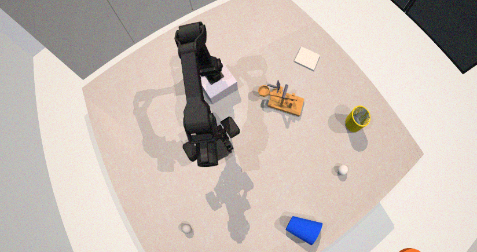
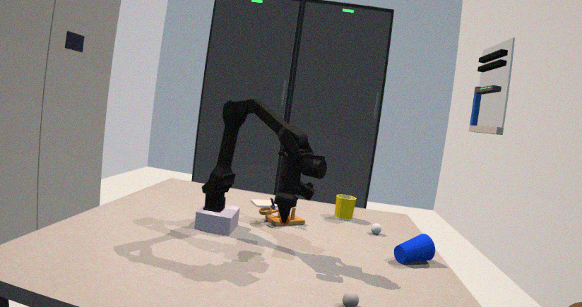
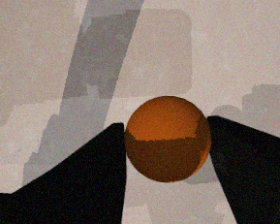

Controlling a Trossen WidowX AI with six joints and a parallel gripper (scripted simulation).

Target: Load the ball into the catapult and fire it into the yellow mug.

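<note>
Right now my gripper tip is 330 mm to the right of the wooden catapult, 60 mm past it and 60 mm above it. The rest, counted from my gripper tip: orange ball: 10 mm above; white ball: 360 mm to the left, 360 mm ahead, 90 mm below; yellow mug: 540 mm to the left, 240 mm ahead, 80 mm below.
</note>
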